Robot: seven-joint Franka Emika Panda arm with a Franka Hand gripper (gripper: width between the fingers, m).
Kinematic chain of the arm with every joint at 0, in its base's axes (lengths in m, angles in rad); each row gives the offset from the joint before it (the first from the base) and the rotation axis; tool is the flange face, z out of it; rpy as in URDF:
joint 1: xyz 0 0 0.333 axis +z
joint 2: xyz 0 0 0 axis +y
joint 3: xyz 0 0 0.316 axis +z
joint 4: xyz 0.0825 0 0 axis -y
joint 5: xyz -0.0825 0 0.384 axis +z
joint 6: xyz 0 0 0 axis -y
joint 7: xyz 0.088 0 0 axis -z
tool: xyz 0 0 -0.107 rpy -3.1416 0 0
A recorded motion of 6 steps. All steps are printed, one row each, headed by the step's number.
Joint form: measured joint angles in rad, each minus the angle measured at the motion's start. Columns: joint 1, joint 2, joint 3, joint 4, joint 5, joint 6, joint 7.
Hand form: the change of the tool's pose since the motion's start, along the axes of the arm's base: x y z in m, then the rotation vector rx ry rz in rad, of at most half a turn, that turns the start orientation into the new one. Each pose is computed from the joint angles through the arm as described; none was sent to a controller.
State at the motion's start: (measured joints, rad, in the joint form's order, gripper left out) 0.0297 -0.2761 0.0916 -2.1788 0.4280 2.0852 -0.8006
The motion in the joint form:
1: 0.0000 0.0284 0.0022 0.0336 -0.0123 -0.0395 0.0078
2: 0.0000 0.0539 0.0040 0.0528 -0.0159 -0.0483 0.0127
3: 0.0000 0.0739 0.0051 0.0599 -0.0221 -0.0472 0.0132
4: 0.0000 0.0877 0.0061 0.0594 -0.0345 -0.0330 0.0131
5: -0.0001 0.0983 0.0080 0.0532 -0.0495 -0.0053 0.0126
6: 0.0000 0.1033 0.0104 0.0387 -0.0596 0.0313 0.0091
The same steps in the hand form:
1: 0.0060 0.0032 -0.0013 -0.0070 0.0333 0.0142
2: 0.0124 0.0050 -0.0054 -0.0084 0.0493 0.0162
3: 0.0171 0.0055 -0.0120 -0.0140 0.0607 0.0185
4: 0.0208 0.0049 -0.0181 -0.0265 0.0604 0.0185
5: 0.0242 0.0040 -0.0243 -0.0424 0.0494 0.0162
6: 0.0260 0.0033 -0.0307 -0.0552 0.0320 0.0131

